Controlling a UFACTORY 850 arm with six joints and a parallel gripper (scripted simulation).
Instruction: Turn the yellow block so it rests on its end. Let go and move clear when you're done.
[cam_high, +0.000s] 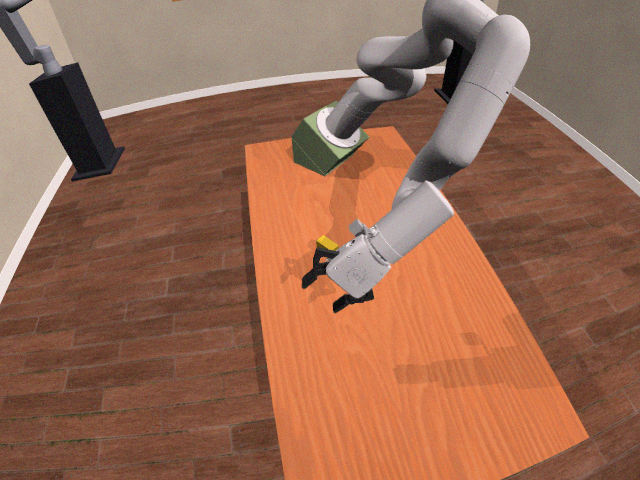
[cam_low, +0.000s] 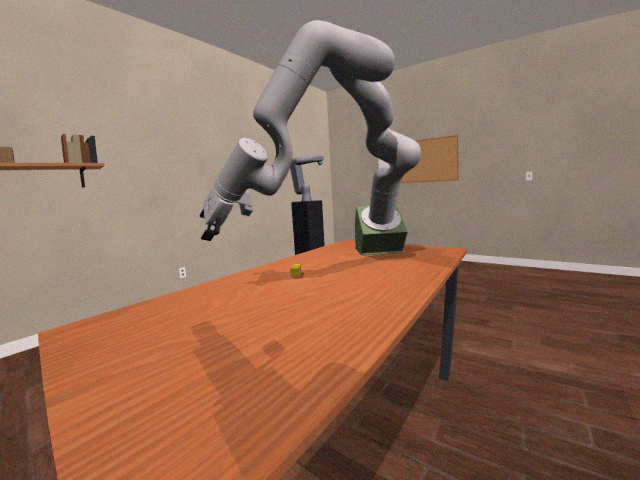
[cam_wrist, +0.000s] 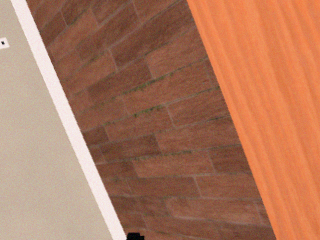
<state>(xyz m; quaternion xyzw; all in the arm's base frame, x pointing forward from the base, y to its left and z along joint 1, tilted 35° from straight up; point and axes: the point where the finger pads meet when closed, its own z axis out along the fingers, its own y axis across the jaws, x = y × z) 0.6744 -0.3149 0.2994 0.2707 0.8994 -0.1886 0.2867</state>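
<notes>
Now: the yellow block 310 mm behind my hand, 210 mm below it and 60 mm to the left of it.
</notes>
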